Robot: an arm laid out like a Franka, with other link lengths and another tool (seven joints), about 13 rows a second.
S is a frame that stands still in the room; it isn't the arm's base.
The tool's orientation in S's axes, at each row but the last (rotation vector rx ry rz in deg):
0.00, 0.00, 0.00
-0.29, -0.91, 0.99
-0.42, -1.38, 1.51
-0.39, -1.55, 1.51
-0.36, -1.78, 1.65
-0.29, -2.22, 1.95
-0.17, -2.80, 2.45
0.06, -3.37, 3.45
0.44, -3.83, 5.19
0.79, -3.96, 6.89
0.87, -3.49, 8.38
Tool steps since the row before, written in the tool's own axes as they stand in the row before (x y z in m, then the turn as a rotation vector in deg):
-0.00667, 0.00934, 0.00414, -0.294, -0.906, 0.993
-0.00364, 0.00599, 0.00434, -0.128, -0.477, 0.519
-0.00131, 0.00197, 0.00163, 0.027, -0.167, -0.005
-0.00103, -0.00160, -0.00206, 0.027, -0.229, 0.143
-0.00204, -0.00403, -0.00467, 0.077, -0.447, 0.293
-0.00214, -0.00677, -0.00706, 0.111, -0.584, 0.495
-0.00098, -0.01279, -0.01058, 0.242, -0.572, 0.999
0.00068, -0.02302, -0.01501, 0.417, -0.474, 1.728
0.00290, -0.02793, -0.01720, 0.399, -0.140, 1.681
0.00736, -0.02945, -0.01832, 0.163, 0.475, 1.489
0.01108, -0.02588, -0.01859, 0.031, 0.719, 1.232
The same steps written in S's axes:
-0.00667, 0.00934, 0.00414, -0.294, -0.906, 0.993
-0.00381, 0.00595, 0.00425, -0.128, -0.477, 0.519
-0.00140, 0.00195, 0.00158, 0.031, -0.166, -0.003
-0.00093, -0.00164, -0.00208, 0.029, -0.227, 0.145
-0.00178, -0.00411, -0.00470, 0.081, -0.443, 0.298
-0.00163, -0.00687, -0.00710, 0.111, -0.578, 0.502
0.00009, -0.01284, -0.01056, 0.217, -0.559, 1.012
0.00294, -0.02290, -0.01493, 0.343, -0.453, 1.750
0.00655, -0.02737, -0.01710, 0.298, -0.121, 1.703
0.01208, -0.02803, -0.01804, 0.003, 0.464, 1.501
0.01583, -0.02363, -0.01815, -0.148, 0.692, 1.239

